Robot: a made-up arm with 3 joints.
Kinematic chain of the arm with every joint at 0, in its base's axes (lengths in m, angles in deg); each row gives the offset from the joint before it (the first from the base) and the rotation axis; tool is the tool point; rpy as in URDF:
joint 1: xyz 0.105 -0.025 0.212 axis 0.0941 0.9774 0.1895
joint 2: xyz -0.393 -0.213 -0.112 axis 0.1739 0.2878 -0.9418
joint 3: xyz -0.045 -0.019 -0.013 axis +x
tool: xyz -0.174 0.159 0.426 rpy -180 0 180
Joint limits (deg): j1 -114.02..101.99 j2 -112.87..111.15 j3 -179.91..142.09
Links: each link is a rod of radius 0.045 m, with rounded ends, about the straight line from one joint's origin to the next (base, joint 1, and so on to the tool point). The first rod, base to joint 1, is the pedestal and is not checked.
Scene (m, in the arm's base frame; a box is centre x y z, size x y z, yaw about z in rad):
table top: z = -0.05
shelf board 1: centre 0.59 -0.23 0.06 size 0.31 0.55 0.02 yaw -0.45
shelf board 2: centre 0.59 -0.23 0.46 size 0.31 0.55 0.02 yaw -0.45
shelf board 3: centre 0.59 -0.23 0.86 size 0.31 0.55 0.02 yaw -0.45
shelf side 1: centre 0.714 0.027 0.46 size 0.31 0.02 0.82 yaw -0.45
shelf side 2: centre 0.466 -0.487 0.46 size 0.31 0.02 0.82 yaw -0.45
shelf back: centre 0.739 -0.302 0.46 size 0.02 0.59 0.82 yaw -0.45
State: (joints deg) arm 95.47 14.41 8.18
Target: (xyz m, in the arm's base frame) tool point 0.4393 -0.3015 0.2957
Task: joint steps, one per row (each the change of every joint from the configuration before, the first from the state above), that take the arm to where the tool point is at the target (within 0.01 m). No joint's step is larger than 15 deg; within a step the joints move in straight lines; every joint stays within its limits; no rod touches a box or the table.
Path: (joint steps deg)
1: -11.88 13.77 -3.71
2: -11.88 13.78 -3.70
3: -2.91 11.99 -5.85
4: -2.91 11.98 -5.86
5: -2.91 11.99 -5.85
6: -2.91 11.99 -5.85
7: -2.91 11.99 -5.86
8: 11.02 1.98 8.61
9: 11.02 1.98 8.60
10: 11.03 1.98 8.61

